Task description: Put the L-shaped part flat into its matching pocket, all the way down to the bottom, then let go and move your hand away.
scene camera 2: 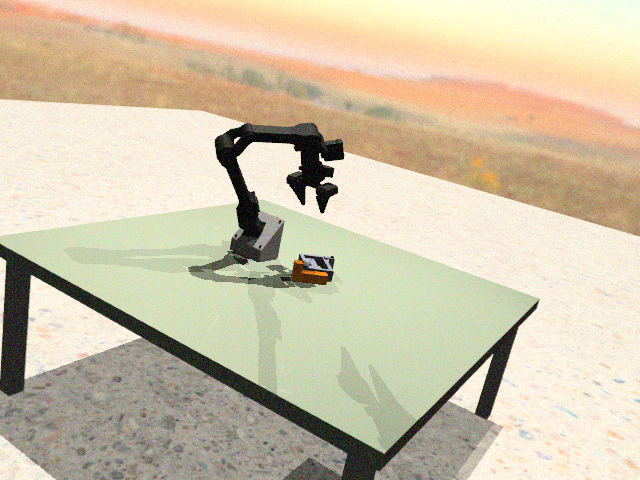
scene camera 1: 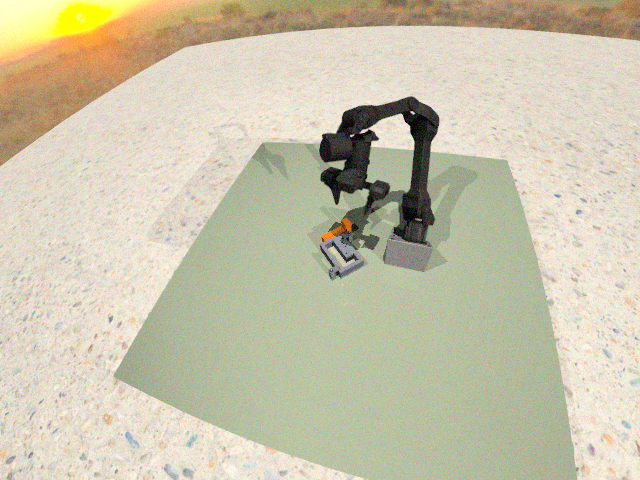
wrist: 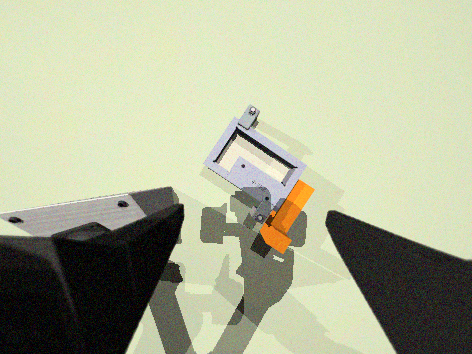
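Pixels of known places: gripper, fingertip midpoint: (scene camera 2: 312, 209) (scene camera 1: 350, 208) (wrist: 255, 213); arm's base, origin of the base link: (scene camera 2: 254, 229) (scene camera 1: 414, 241).
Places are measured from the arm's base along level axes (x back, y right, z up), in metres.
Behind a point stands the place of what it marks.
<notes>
The orange L-shaped part (scene camera 1: 329, 236) {y 0.036, x -0.287, z -0.053 m} (scene camera 2: 311, 276) {y 0.070, x -0.276, z -0.060 m} (wrist: 300, 196) {y 0.040, x -0.291, z -0.053 m} is outside the pocket, along one outer side of the lavender-grey pocket block (scene camera 1: 350, 267) {y -0.088, x -0.197, z -0.049 m} (scene camera 2: 316, 256) {y -0.084, x -0.209, z -0.047 m} (wrist: 272, 148) {y -0.047, x -0.269, z -0.047 m}. Its short arm seems to rise higher than its long arm, so it looks turned on edge rather than flat. The pocket's pale floor shows bare in the wrist view. My gripper (scene camera 1: 352, 208) {y 0.001, x -0.202, z 0.130 m} (scene camera 2: 313, 208) {y 0.001, x -0.202, z 0.130 m} (wrist: 255, 213) {y 0.001, x -0.202, z 0.130 m} is open and empty, well above the block and the part. Whether the part touches the block is not clear.
A small metal tab with a bolt (wrist: 249, 118) {y -0.102, x -0.248, z -0.042 m} sticks out from one corner of the block. A darker grey bracket (wrist: 264, 198) {y 0.024, x -0.233, z -0.047 m} sits at the opposite side, near the part. The arm's grey base (scene camera 1: 407, 253) {y -0.051, x -0.022, z 0.001 m} (scene camera 2: 271, 236) {y 0.011, x -0.077, z 0.000 m} (wrist: 95, 211) {y -0.033, x -0.041, z 0.039 m} stands close by on the green table (scene camera 1: 336, 361) {y -0.379, x -0.203, z -0.083 m} (scene camera 2: 222, 315) {y 0.483, x -0.241, z -0.083 m}.
</notes>
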